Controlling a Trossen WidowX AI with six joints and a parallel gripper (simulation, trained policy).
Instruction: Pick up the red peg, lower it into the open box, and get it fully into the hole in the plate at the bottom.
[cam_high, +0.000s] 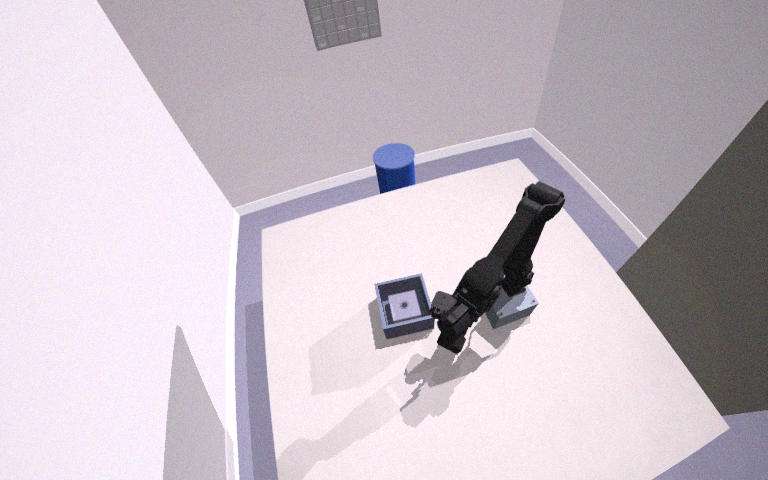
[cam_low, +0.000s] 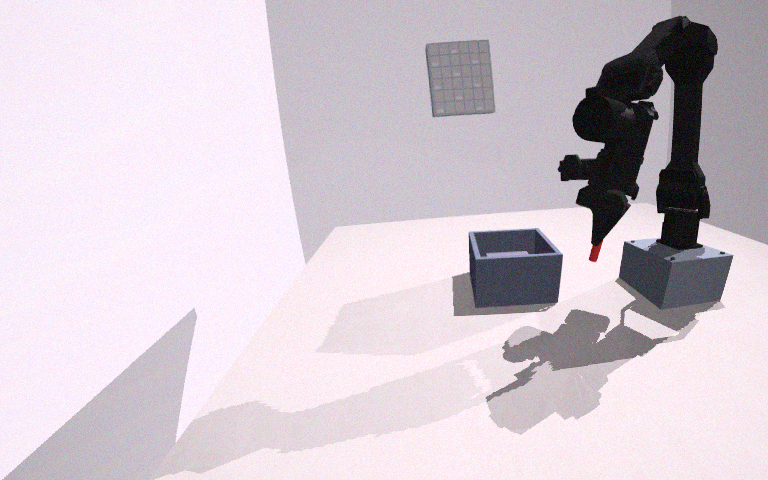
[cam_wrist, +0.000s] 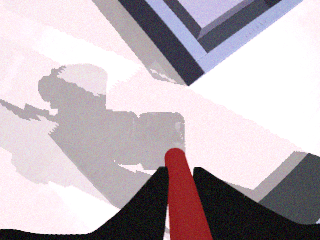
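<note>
Right now the pale plate is 100 mm ahead of my gripper tip, 140 mm to the right of it and 90 mm below it. Round my gripper tip: red peg (10 mm above); then grey box (100 mm ahead, 140 mm to the right, 110 mm below).
</note>
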